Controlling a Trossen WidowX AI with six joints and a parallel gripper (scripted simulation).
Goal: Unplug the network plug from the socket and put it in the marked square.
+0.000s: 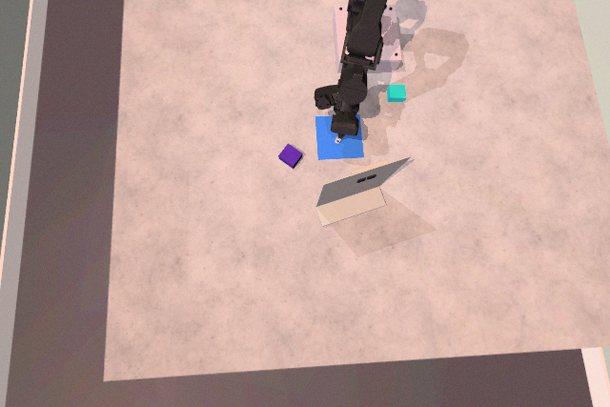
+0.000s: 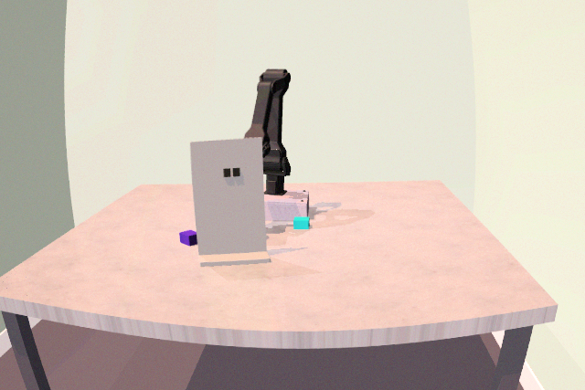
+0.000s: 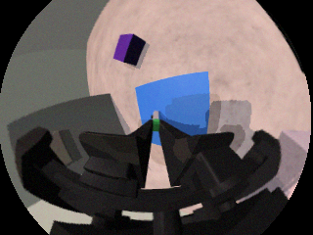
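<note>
Now: gripper tip right at the green network plug. Also, from my gripper tip: blue marked square: 2 cm below, 1 cm behind; upright grey panel: 15 cm ahead, 11 cm above, 4 cm to the left; purple cube: 12 cm to the right, 7 cm ahead, 1 cm below.
</note>
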